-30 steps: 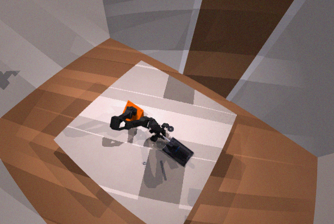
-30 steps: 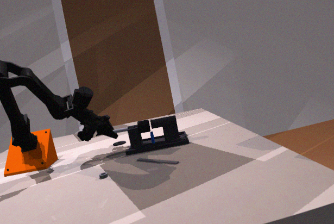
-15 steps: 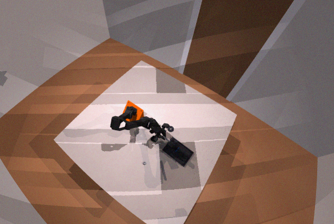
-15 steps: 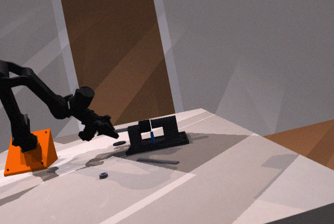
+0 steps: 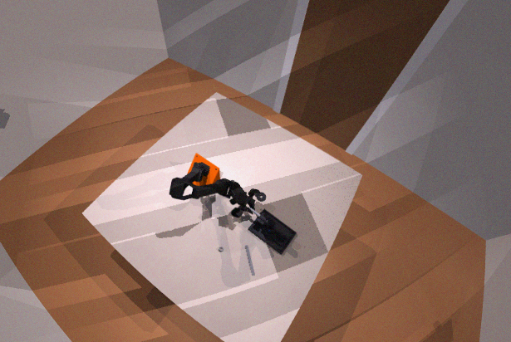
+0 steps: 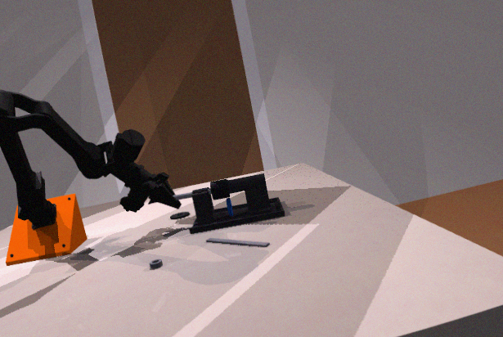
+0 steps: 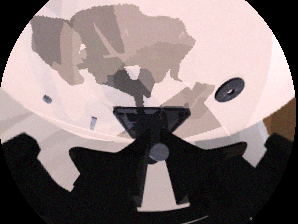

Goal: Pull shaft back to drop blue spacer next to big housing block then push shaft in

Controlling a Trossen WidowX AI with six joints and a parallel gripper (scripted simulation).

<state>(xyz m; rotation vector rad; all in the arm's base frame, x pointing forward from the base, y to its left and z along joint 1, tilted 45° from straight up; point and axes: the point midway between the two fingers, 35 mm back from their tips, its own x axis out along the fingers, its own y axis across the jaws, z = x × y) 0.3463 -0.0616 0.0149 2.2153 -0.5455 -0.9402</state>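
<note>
Now: gripper tip 5 cm short of the grey shaft, 1 cm to the left of it and 3 cm below it. Also, from my gripper tip: flat bar 11 cm ahead, 22 cm to the right, 5 cm below; blue spacer 12 cm ahead, 1 cm to the right, 2 cm below.
</note>
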